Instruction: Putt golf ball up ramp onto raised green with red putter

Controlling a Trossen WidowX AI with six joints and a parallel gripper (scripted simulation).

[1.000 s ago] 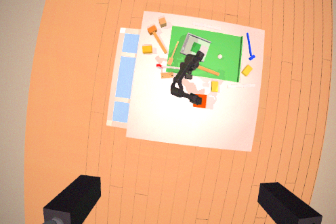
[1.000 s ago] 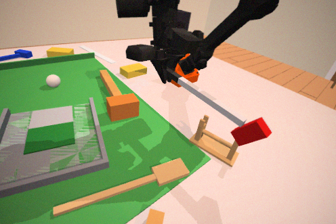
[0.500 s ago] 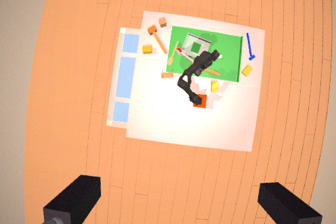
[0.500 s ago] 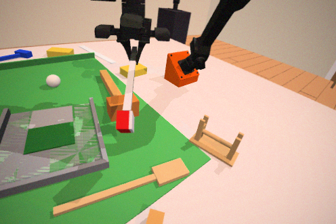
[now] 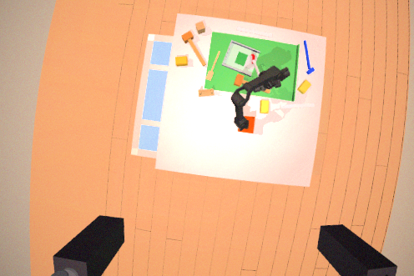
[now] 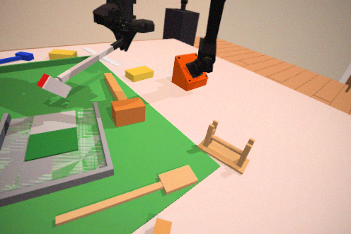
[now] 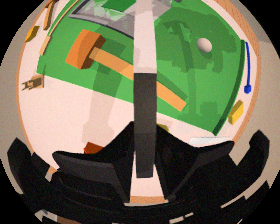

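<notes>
Right now my gripper tip is 11 cm short of the red putter and 4 cm to the right of it. The rest, counted from my gripper tip: white golf ball: 18 cm ahead, 12 cm to the right, 12 cm below; then small wooden rack: 3 cm behind, 39 cm to the left, 11 cm below; then wooden paddle: 17 cm ahead, 35 cm to the left, 14 cm below.
</notes>
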